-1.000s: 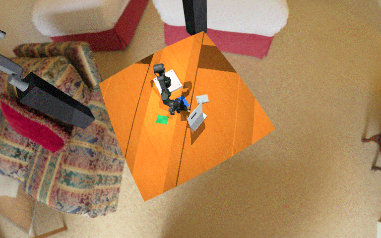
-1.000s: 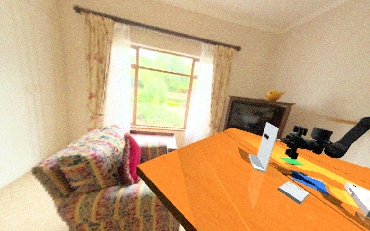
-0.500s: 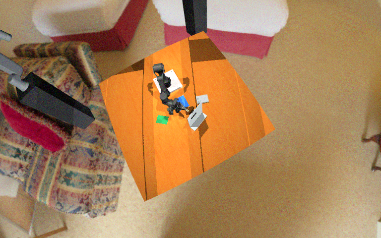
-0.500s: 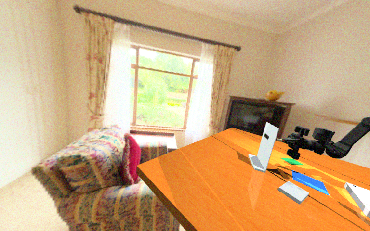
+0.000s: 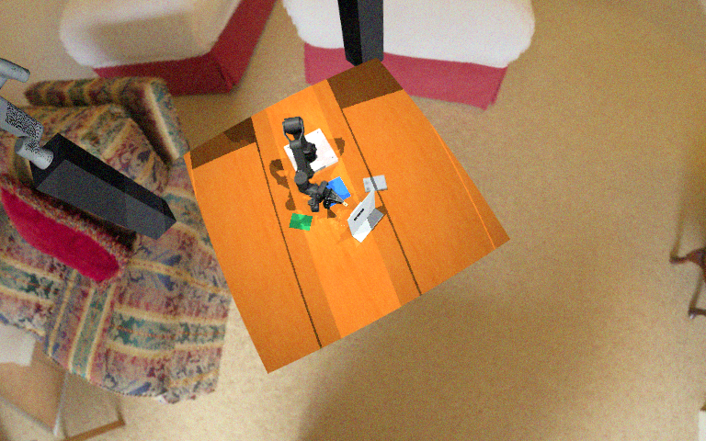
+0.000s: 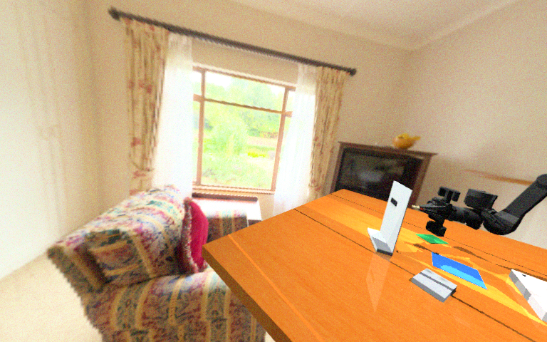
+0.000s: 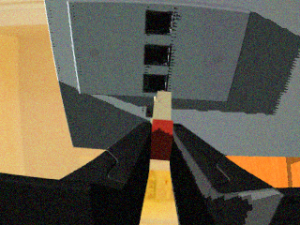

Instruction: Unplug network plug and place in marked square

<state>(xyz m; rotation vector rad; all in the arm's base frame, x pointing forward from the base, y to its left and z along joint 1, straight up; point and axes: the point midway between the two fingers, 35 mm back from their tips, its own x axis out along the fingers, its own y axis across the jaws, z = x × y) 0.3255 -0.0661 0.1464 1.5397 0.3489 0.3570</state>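
Right now my gripper tip is 170 mm above the blue square, 130 mm past it and 30 mm to the right of it. The rest, counted from my gripper tip: green square (190 mm to the right, 170 mm below, 120 mm behind); plug (10 mm ahead).
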